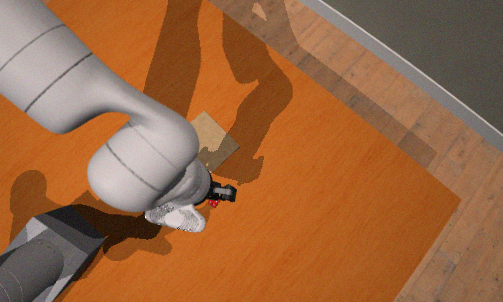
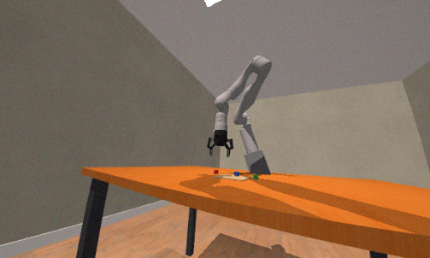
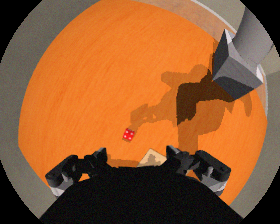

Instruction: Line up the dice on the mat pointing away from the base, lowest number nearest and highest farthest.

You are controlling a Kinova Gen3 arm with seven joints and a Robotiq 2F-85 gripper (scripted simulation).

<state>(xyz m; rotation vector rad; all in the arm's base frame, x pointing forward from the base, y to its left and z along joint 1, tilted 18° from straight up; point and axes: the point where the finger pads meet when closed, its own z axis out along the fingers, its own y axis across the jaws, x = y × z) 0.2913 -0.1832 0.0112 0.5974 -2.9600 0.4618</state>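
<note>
Right now the red die is 1 cm behind my hand, 2 cm to the right of it and 9 cm below it. Also, from my hand: green die 8 cm ahead, 19 cm to the left, 9 cm below; blue die 4 cm ahead, 10 cm to the left, 9 cm below; tan mat 9 cm ahead, 9 cm to the left, 10 cm below.
</note>
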